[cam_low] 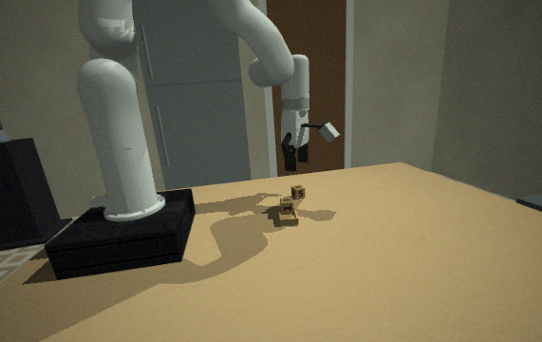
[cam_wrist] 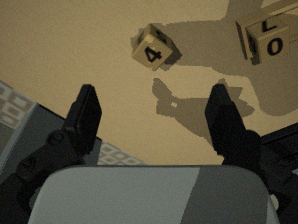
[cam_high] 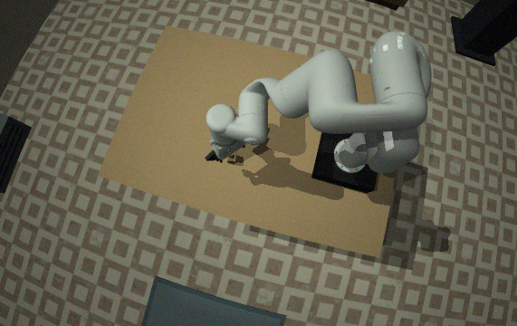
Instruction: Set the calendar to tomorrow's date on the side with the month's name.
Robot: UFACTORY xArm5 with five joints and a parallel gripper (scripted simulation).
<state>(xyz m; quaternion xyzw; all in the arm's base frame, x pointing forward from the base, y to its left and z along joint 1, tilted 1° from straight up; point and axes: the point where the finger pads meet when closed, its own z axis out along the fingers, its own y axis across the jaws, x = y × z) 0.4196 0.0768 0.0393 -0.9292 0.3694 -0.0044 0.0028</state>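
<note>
My hand is 90 mm above the wooden date cube. Round my hand: wooden calendar tray: 70 mm behind, 120 mm to the right, 100 mm below.
</note>
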